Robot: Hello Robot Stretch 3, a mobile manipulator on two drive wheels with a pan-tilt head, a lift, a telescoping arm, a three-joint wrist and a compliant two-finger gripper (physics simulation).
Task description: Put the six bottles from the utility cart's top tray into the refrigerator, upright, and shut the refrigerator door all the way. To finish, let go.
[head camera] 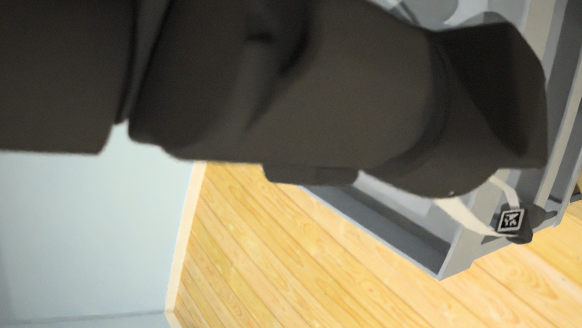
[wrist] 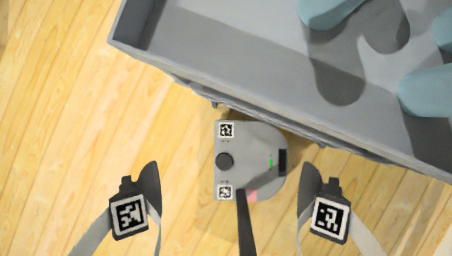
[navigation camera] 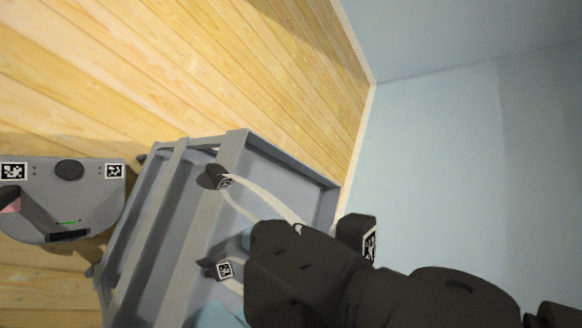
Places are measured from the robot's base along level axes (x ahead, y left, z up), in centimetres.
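Pixels of known places: gripper, between the fingertips: (navigation camera: 206,216); robot's base, origin of its link: (navigation camera: 69,168).
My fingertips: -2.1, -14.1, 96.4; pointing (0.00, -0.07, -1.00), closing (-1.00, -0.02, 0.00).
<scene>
Ahead of a thing's pixels: the offset from my fingertips to its top centre, as dx, dy, dz. "spot": to the spot under its first point.
Pale teal bottles (wrist: 327,12) (wrist: 427,92) (wrist: 445,30) stand in the grey utility cart's top tray (wrist: 200,45) (head camera: 447,257) (navigation camera: 240,140), cut off by the wrist view's edges. Two teal bottles {-12.9, -21.2, -2.7} (navigation camera: 246,238) {spot: -25.2, -8.0, -11.8} (navigation camera: 215,316) show in part beside the wrist in the navigation view. My gripper (wrist: 229,181) (navigation camera: 216,222) is open, its fingers wide apart with no bottle between them. It points down over the cart's long edge, beside the bottles. In the head view the dark wrist hides most of the tray and one finger. The refrigerator does not show in the current views.
My wheeled base (wrist: 250,150) (navigation camera: 95,180) is on the wood floor close beside the cart's long side. The cart's lower shelves show under the top tray in the navigation view. A pale blue wall (head camera: 90,225) (navigation camera: 440,150) with a light baseboard rises beyond the cart.
</scene>
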